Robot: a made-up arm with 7 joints. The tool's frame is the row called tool.
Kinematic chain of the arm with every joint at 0, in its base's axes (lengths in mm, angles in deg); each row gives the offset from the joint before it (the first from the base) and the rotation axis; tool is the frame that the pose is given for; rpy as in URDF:
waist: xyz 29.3 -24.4 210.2 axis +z
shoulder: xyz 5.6 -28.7 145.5 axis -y
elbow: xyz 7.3 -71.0 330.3 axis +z
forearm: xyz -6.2 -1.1 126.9 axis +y
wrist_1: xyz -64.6 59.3 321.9 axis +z
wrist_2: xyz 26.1 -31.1 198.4 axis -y
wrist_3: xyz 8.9 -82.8 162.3 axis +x
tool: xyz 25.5 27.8 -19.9 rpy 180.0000 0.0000 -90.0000
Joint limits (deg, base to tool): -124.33..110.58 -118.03..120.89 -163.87..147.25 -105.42..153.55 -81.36..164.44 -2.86..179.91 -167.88..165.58
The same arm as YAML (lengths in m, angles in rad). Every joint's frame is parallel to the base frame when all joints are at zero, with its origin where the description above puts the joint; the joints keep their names.
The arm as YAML. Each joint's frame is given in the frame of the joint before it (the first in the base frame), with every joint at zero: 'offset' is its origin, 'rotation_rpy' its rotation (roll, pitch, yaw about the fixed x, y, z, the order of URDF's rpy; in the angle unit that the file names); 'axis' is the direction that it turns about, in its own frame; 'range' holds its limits. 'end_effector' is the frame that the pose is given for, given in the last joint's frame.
length_unit: m
angle_unit: rad
chain:
  - id: waist
    offset: [0.0293, -0.0244, 0.2102]
    rotation_rpy: [0.0, 0.0, 0.0]
    axis: [0.0, 0.0, 1.0]
    range: [-2.17, 1.93]
  - id: shoulder
    offset: [0.0056, -0.0287, 0.1455]
    rotation_rpy: [0.0, 0.0, 0.0]
    axis: [0.0, -1.0, 0.0]
    range: [-2.06, 2.1099]
  - id: elbow
    offset: [0.0073, -0.071, 0.3303]
    rotation_rpy: [0.0, 0.0, 0.0]
    axis: [0.0, 0.0, 1.0]
    range: [-2.8601, 2.57]
  - id: forearm
    offset: [-0.0062, -0.0011, 0.1269]
    rotation_rpy: [0.0, 0.0, 0.0]
    axis: [0.0, 1.0, 0.0]
    range: [-1.8399, 2.68]
  - id: wrist_1
    offset: [-0.0646, 0.0593, 0.3219]
    rotation_rpy: [0.0, 0.0, 0.0]
    axis: [0.0, 0.0, 1.0]
    range: [-1.42, 2.87]
  - id: wrist_2
    offset: [0.0261, -0.0311, 0.1984]
    rotation_rpy: [0.0, 0.0, 0.0]
    axis: [0.0, -1.0, 0.0]
    range: [-0.0499, 3.14]
  - id: wrist_3
    offset: [0.0089, -0.0828, 0.1623]
    rotation_rpy: [0.0, 0.0, 0.0]
    axis: [1.0, 0.0, 0.0]
    range: [-2.9301, 2.8899]
end_effector:
  offset: [0.0255, 0.0278, -0.0199]
  rotation_rpy: [3.1416, 0.0, -1.5708]

